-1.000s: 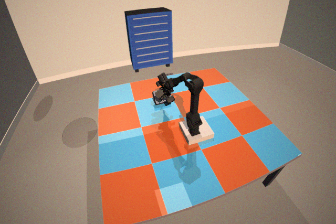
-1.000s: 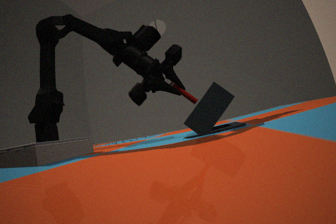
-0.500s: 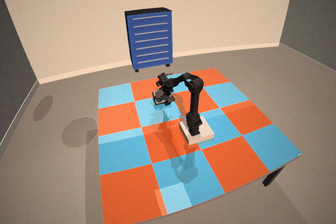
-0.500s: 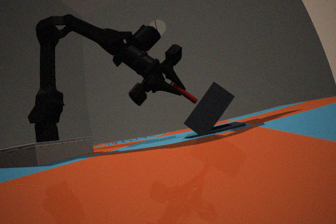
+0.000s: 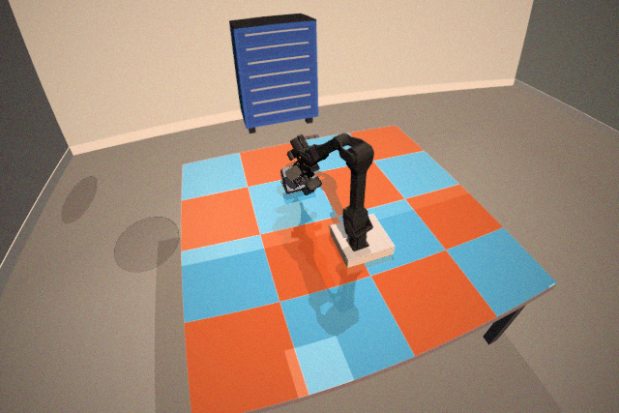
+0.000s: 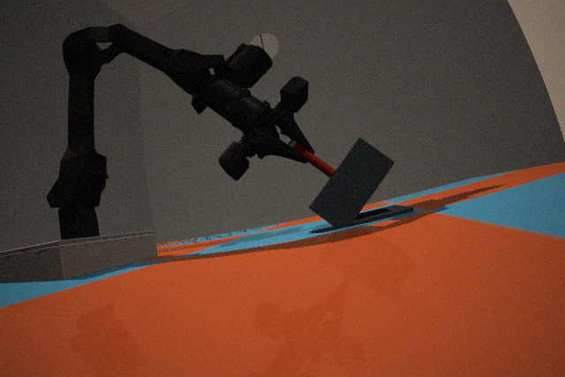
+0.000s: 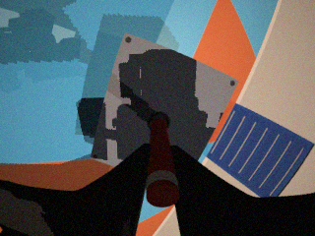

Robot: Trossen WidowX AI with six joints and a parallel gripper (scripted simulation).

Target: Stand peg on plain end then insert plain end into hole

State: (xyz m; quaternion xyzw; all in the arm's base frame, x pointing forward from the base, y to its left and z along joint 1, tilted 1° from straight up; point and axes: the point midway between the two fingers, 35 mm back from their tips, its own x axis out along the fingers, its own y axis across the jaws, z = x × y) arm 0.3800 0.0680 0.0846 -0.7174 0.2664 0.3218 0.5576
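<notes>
Now: gripper tip 6 cm above the sloped panel and 5 cm short of it. Also, from my gripper tip: red peg: 1 cm behind, 1 cm above; flat panel foot: 10 cm below, 7 cm ahead.
</notes>
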